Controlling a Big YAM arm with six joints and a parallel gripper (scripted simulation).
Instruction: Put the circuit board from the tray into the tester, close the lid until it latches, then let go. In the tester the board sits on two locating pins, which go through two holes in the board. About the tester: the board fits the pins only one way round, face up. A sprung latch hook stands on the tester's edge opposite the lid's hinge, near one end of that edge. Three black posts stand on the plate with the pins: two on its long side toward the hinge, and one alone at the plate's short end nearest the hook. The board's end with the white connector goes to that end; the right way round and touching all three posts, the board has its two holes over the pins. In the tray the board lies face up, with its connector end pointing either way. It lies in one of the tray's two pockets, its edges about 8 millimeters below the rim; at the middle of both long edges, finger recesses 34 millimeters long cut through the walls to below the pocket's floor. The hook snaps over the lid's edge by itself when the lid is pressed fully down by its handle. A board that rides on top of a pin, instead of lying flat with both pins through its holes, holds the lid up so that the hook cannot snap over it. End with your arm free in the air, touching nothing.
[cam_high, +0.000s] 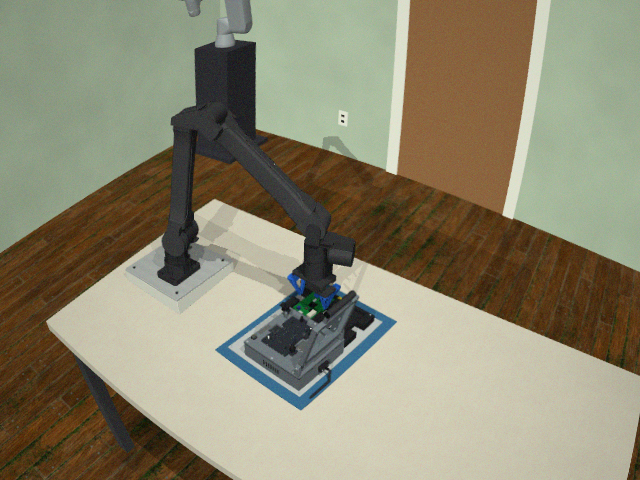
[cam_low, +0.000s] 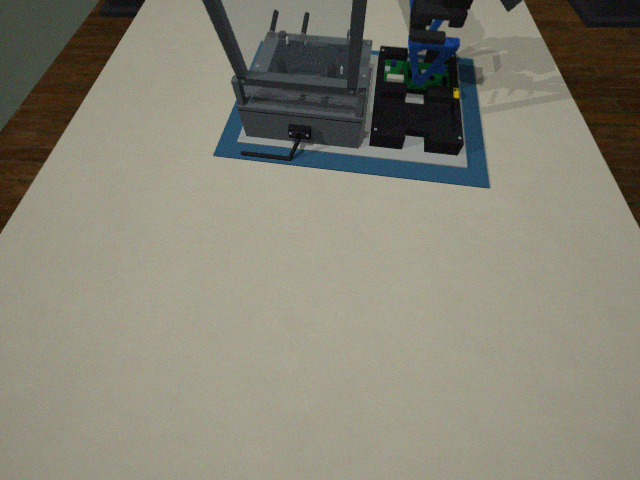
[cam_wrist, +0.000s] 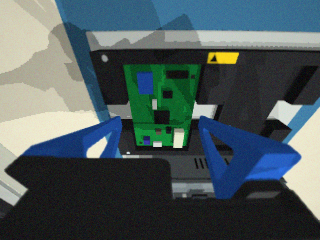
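My hand is 2 cm above the green circuit board. The rest, counted from my hand: tester lid 16 cm ahead, 19 cm to the right, 14 cm above.
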